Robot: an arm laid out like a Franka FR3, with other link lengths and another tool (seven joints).
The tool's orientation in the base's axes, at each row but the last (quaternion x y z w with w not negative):
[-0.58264 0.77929 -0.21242 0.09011]
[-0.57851 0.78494 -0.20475 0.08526]
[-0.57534 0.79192 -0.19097 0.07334]
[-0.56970 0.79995 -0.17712 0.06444]
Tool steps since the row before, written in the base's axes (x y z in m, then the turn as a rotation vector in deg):
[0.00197 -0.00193 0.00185 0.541 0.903 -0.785]
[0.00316 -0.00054 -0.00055 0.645 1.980 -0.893]
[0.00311 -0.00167 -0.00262 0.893 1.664 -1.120]
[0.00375 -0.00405 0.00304 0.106 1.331 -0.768]
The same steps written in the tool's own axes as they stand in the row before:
[0.00142 -0.00297 -0.00045 -1.104 0.080 0.707]
[-0.00055 -0.00266 0.00179 -2.163 0.301 0.603]
[0.00028 -0.00218 0.00381 -1.971 0.086 0.963]
[0.00280 -0.00558 -0.00083 -1.356 0.563 0.466]

